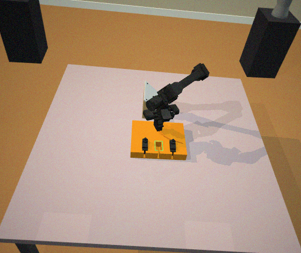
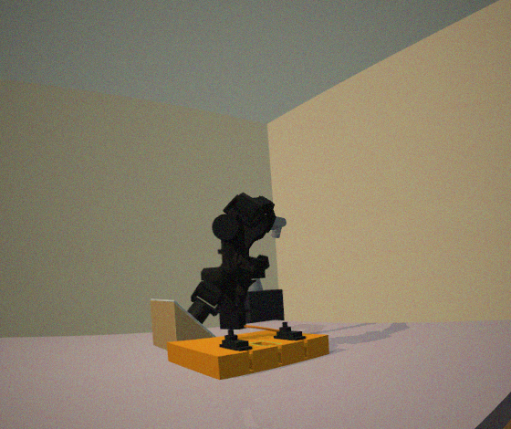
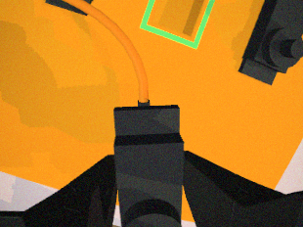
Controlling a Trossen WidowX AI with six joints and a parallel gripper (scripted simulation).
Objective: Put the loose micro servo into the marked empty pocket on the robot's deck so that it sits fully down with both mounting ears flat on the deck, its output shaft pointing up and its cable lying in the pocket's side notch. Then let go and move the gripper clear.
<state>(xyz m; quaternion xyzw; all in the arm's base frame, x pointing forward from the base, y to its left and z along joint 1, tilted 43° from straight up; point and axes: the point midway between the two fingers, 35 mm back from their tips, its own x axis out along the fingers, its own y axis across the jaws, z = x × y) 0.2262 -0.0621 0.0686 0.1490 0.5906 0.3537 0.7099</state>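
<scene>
Now: the orange deck 10 cm below my gripper tip and 1 cm behind it.
</scene>
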